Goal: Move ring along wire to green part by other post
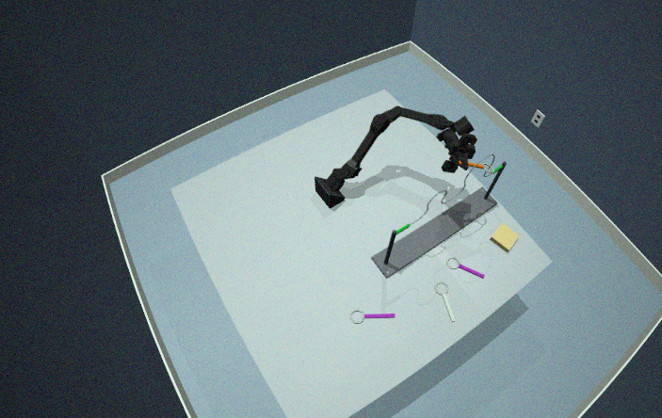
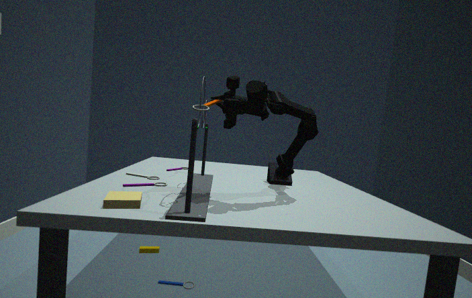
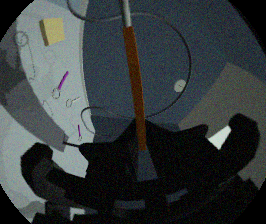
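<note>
Now: gripper tip 8 cm to the right of the orange-handled ring, 3 cm above it and 1 cm short of it. From my gripper tip the other things lie so: yellow block 86 cm below, 52 cm to the right, 27 cm ahead; then blue-handled ring 87 cm below, 21 cm to the right, 7 cm ahead; then white-handled ring 37 cm below, 27 cm ahead, 25 cm to the right.
</note>
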